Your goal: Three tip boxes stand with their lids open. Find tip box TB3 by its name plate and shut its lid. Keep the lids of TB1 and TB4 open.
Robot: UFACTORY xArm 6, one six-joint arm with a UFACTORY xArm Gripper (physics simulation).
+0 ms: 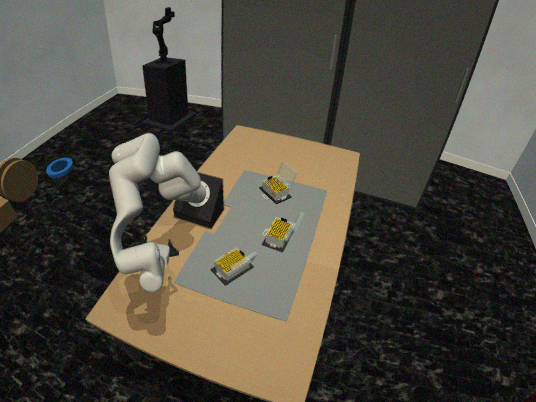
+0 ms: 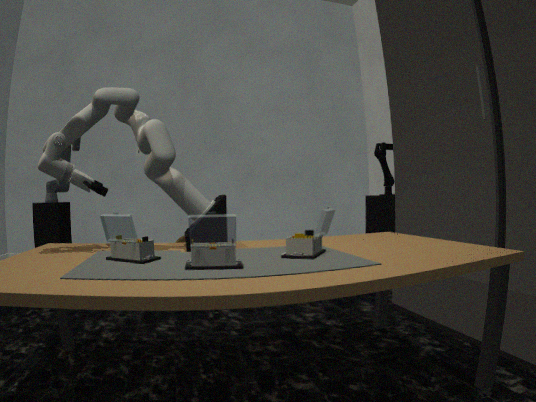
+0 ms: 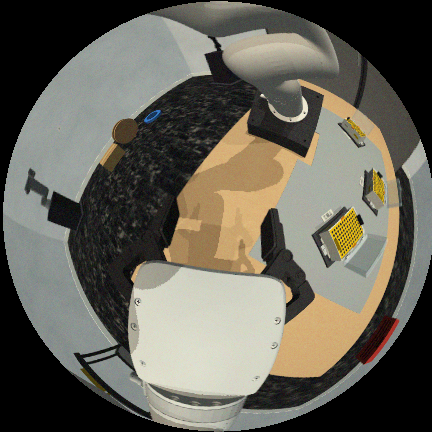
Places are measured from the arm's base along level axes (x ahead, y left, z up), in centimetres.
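Pixels of known places: gripper, fingertip midpoint: [image 1: 157, 241] [image 2: 104, 190] [image 3: 221, 209]; arm's base at its link origin: [image 1: 198, 193] [image 2: 204, 213] [image 3: 287, 104].
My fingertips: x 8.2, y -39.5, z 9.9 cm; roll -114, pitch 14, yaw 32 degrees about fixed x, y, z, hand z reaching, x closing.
Ahead of a thing's pixels: the offset from my fingertips to its top centre. "spot": to the spot under its first point. Level surfaces: height alone.
Three white tip boxes with yellow tips stand on the grey mat, with clear lids upright or tilted back. The near box @[dx +22.8, dy +16.7, dz -15.2 cm] [image 1: 232, 265] [image 2: 132, 250] [image 3: 345, 235] has its lid @[dx +29.0, dy +14.0, dz -7.3 cm] [image 1: 253, 256] [image 2: 119, 227] [image 3: 367, 256] open. The middle box @[dx +33.4, dy +43.0, dz -15.2 cm] [image 1: 278, 233] [image 2: 213, 255] [image 3: 376, 190] has its lid @[dx +40.1, dy +43.1, dz -7.3 cm] [image 1: 299, 221] [image 2: 212, 227] [image 3: 394, 192] open. The far box @[dx +19.3, dy +71.9, dz -15.2 cm] [image 1: 276, 188] [image 2: 303, 246] [image 3: 355, 130] has its lid @[spot: dx +22.7, dy +78.5, dz -11.9 cm] [image 1: 287, 172] [image 2: 326, 221] open. The name plates are too small to read. My gripper [image 2: 100, 188] [image 3: 221, 209] is open and empty, raised beyond the mat's edge, apart from the boxes.
The grey mat @[dz -22.7 cm] [image 1: 270, 300] [image 2: 90, 272] [image 3: 300, 200] lies on the wooden table @[dz -23.0 cm] [image 1: 220, 340] [image 2: 425, 250] [image 3: 310, 350]. The arm's black base [image 1: 200, 215] [image 3: 280, 132] stands beside the mat. A grey cabinet [image 1: 280, 65] [image 2: 440, 150] stands behind the table's far end.
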